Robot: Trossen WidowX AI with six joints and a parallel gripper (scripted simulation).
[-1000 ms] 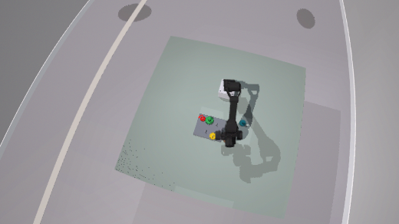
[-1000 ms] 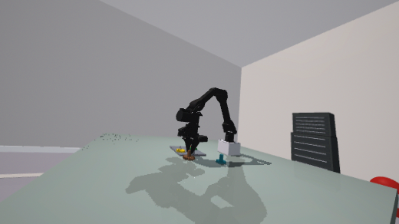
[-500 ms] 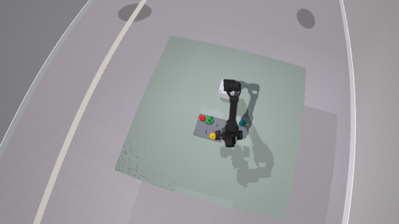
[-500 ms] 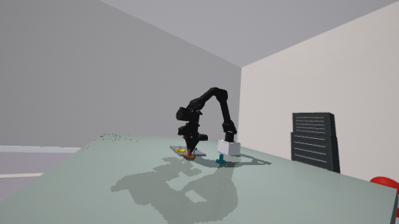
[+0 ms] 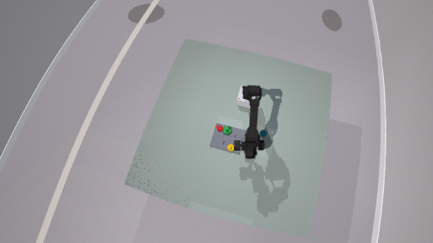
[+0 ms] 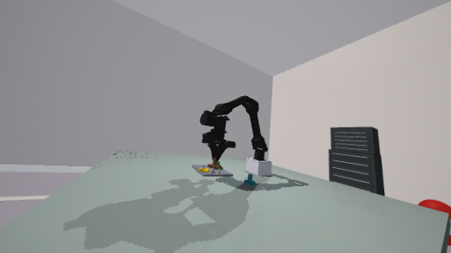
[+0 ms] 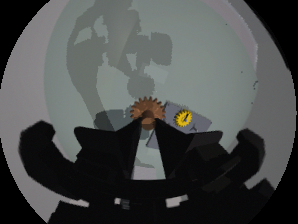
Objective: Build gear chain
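Now: gripper tip 150 mm past the teal gear, 90 mm to the right of it and 70 mm above it. Round my gripper tip: brown gear: 10 mm below; yellow gear: 110 mm to the right, 60 mm below, 10 mm behind; green gear: 160 mm to the right, 130 mm behind, 60 mm below.
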